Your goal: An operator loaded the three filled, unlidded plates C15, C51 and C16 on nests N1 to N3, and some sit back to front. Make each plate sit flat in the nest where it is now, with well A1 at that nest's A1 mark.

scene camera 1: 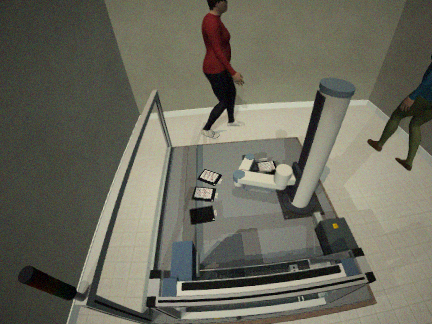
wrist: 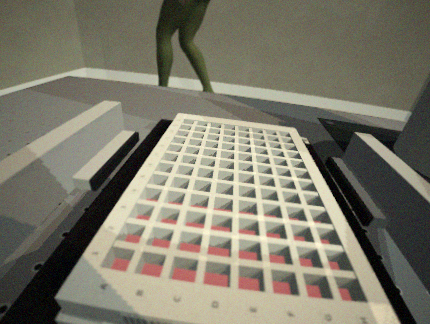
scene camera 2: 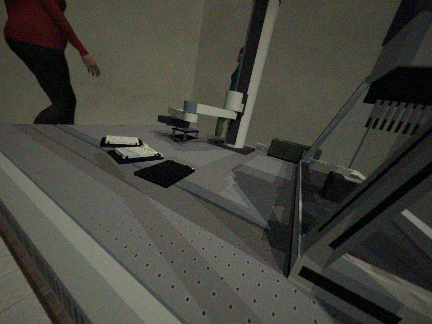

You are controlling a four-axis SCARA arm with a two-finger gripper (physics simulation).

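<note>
In the wrist view a filled white plate point(wrist: 240, 190) point(scene camera 1: 266, 165) lies over a black nest point(wrist: 72, 250). Its letters A to H and its column 1 are at the near end, with A1 at the near left. The nest's pale tag point(wrist: 305, 141) shows at the far right corner, diagonally opposite. My gripper point(wrist: 234, 133) point(scene camera 2: 184, 132) is open, one finger beside each long side, with gaps to the plate. A second plate point(scene camera 1: 210, 176) point(scene camera 2: 123, 140) and a third plate point(scene camera 1: 204, 193) point(scene camera 2: 137, 152) sit on black nests away from the arm. Their lettering is too small to read.
An empty black nest point(scene camera 1: 202, 215) point(scene camera 2: 167, 173) lies beside the third plate. The arm's column point(scene camera 1: 320, 150) stands at the right. A blue block point(scene camera 1: 183, 260), a dark box point(scene camera 1: 336, 235) and a framed rail unit point(scene camera 1: 260, 280) stand along the front. People stand beyond the table.
</note>
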